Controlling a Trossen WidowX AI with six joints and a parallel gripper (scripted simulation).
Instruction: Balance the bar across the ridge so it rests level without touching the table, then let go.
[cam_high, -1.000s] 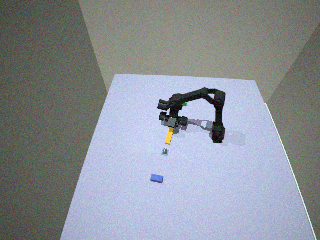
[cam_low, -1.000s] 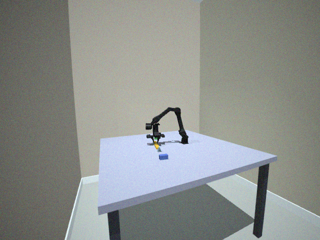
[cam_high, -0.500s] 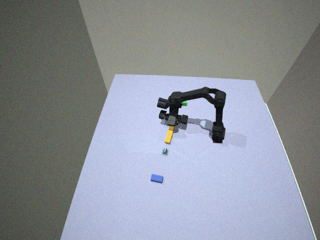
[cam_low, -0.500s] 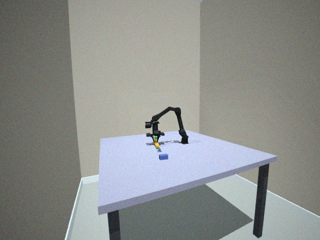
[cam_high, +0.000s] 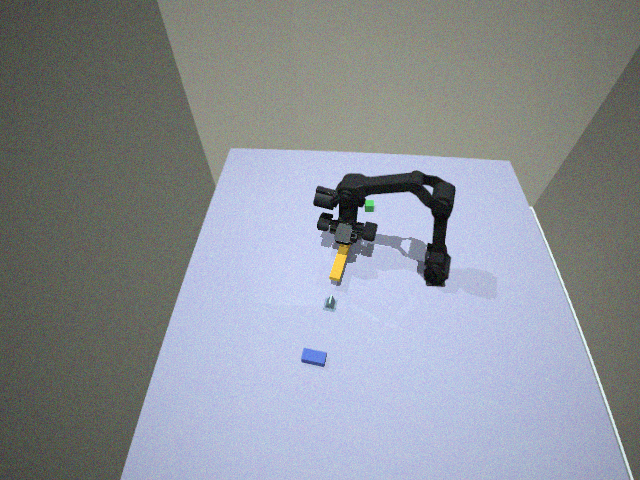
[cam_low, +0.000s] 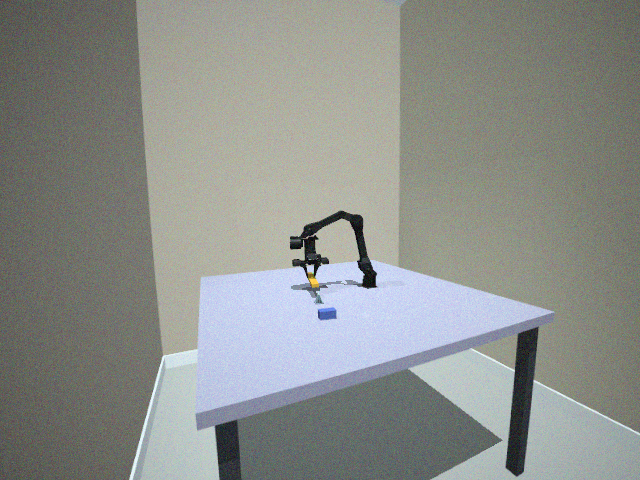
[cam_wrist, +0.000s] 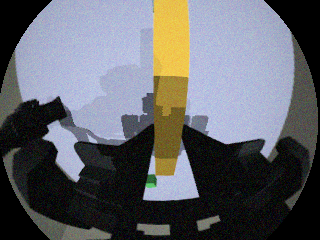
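The bar lies 1 cm ahead of my gripper tip and 3 cm to the left of it. Also, from my gripper tip: small green cube 9 cm behind, 22 cm to the right, 5 cm below; then blue block 8 cm ahead, 38 cm to the left, 5 cm below.
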